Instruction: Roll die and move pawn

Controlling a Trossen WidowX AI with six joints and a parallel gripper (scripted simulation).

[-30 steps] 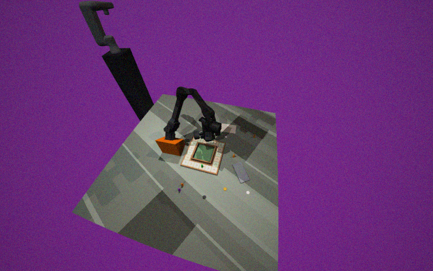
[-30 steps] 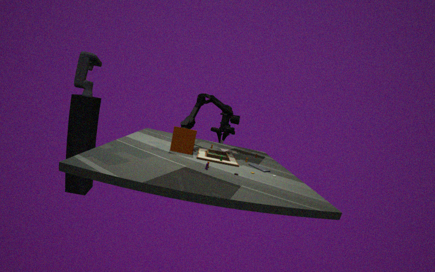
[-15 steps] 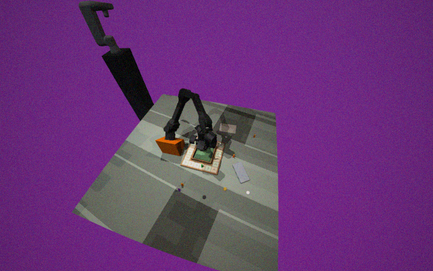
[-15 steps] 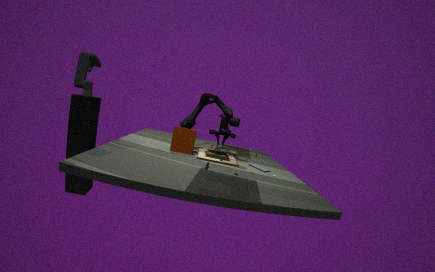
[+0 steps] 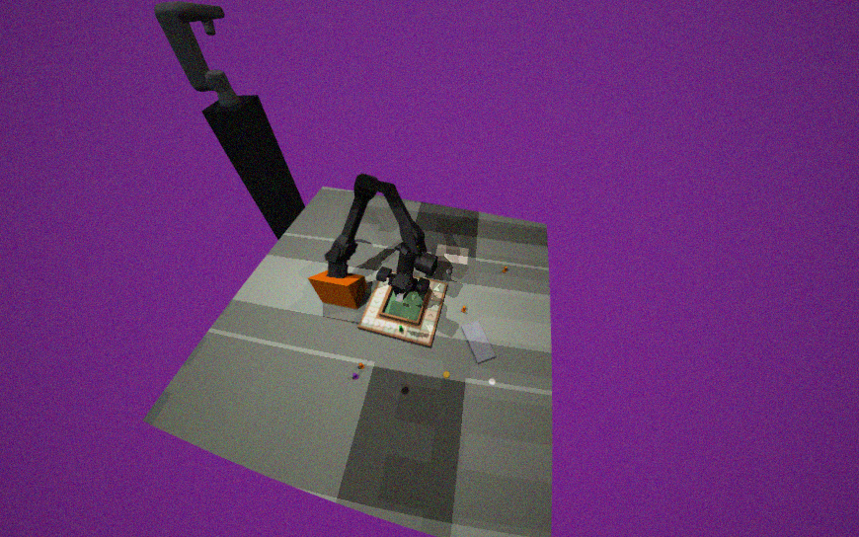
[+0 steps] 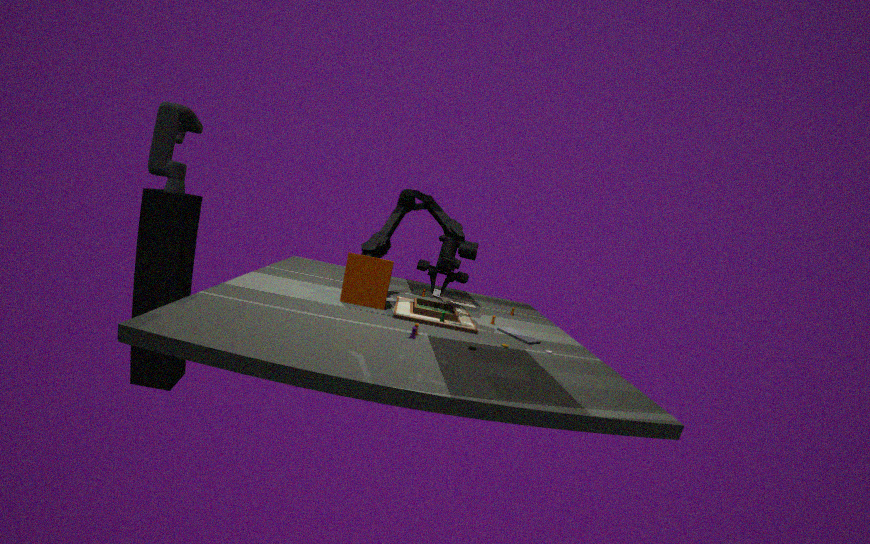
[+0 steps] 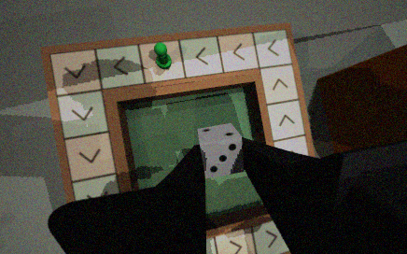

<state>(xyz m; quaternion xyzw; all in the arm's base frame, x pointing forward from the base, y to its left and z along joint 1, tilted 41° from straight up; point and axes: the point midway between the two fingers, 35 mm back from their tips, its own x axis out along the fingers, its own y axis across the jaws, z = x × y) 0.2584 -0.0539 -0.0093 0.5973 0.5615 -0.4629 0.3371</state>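
Right now my gripper tip is 10 mm short of the green pawn, 100 mm to the left of it and 50 mm above it. Round my gripper tip: purple pawn: 120 mm behind, 280 mm to the right, 70 mm below; green dice tray: 10 mm ahead, 10 mm to the left, 70 mm below; white die: right at my gripper tip.
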